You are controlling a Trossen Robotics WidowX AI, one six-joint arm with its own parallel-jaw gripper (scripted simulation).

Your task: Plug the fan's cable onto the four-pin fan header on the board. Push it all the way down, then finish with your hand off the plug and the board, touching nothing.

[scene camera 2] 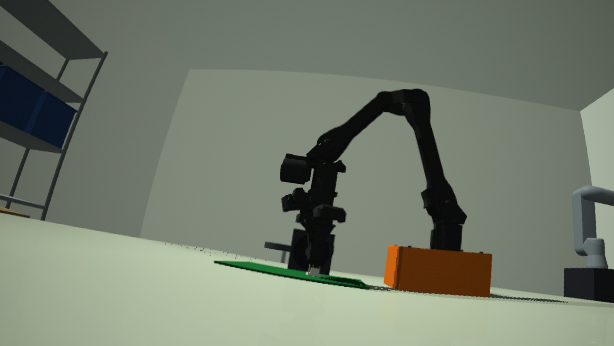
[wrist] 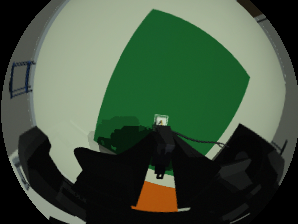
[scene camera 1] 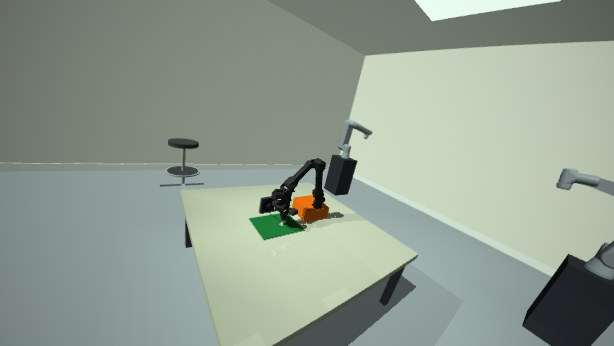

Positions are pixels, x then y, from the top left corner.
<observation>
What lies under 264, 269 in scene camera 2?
A green board.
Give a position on a green board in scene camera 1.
268, 226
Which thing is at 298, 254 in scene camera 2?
A black fan.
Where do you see a green board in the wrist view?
169, 67
</observation>
